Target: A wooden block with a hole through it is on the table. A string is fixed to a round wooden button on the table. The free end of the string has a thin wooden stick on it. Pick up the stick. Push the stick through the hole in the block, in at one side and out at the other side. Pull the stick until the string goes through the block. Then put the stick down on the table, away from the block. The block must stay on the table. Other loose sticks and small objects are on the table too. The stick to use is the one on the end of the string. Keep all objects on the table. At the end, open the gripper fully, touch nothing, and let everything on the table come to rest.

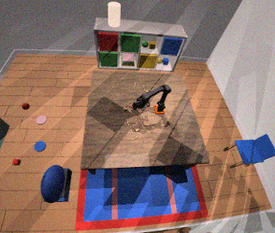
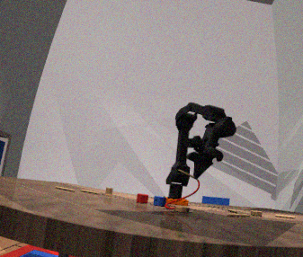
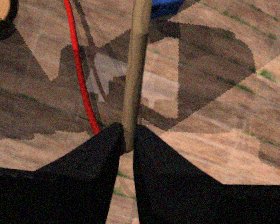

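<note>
The blue block lies 2 cm ahead of my gripper tip, 11 cm to the right of it and 9 cm below it. Round my gripper tip: tan wooden cylinder 11 cm behind, 32 cm to the right, 9 cm below; thin pale wooden stick 1 cm to the right, 1 cm above; red block 1 cm behind, 17 cm to the right, 9 cm below.
</note>
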